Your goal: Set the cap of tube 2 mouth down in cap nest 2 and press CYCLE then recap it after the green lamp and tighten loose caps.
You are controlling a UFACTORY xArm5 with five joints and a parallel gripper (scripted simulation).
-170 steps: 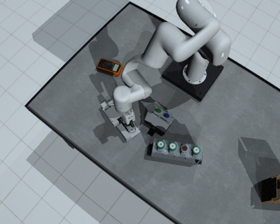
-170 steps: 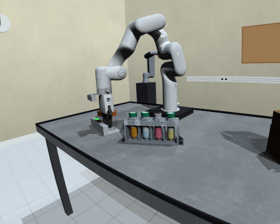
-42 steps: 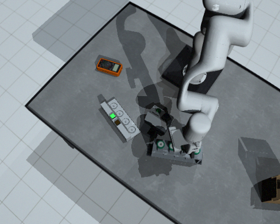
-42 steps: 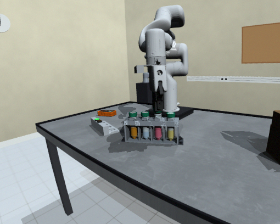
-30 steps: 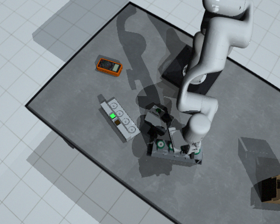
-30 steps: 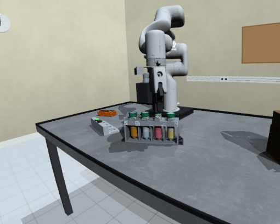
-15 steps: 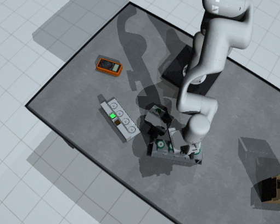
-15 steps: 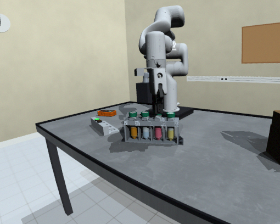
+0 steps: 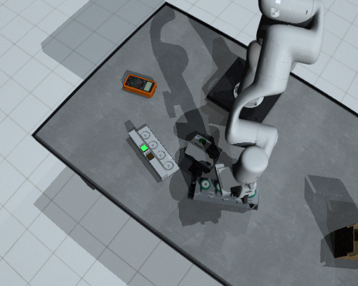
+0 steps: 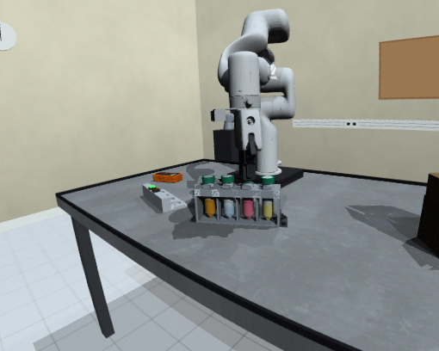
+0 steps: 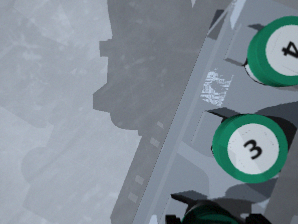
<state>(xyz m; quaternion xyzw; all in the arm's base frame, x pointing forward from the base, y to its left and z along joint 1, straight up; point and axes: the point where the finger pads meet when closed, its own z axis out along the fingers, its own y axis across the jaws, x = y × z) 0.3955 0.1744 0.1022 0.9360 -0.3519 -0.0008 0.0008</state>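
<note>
My hand is 2 cm above the tube 2's threaded neck. Round my hand: key housing 8 cm behind, 18 cm to the right, 9 cm below; green key 10 cm behind, 20 cm to the right, 7 cm below; blue key 10 cm behind, 16 cm to the right, 7 cm below.
</note>
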